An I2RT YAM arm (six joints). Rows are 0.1 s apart.
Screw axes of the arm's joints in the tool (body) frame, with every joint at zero. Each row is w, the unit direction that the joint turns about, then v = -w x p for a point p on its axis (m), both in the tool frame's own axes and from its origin. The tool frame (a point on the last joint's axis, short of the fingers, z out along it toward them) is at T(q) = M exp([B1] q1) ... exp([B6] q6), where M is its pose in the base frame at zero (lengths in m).
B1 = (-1, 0, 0, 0, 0.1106, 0)
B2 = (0, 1, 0, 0.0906, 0, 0.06)
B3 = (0, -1, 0, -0.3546, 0, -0.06)
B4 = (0, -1, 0, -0.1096, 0, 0)
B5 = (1, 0, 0, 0, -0.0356, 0)
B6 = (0, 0, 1, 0, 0, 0)
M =
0 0 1 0.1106
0 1 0 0
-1 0 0 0.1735
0 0 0 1
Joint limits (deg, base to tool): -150..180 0..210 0..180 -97..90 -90..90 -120..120
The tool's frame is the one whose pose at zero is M.
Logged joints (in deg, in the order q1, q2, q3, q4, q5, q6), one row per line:
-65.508 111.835 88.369 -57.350 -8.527 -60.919
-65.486 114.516 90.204 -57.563 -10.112 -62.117
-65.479 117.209 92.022 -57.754 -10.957 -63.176
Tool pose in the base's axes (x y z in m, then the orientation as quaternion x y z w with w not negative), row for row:
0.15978 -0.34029 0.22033 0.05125 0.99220 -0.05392 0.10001
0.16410 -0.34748 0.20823 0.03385 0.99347 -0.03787 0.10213
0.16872 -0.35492 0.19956 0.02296 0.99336 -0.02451 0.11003
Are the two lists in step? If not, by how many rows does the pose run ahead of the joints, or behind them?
The pose runs 1 row behind the joints: the pose in row i belongs to the joints in row i - 1.
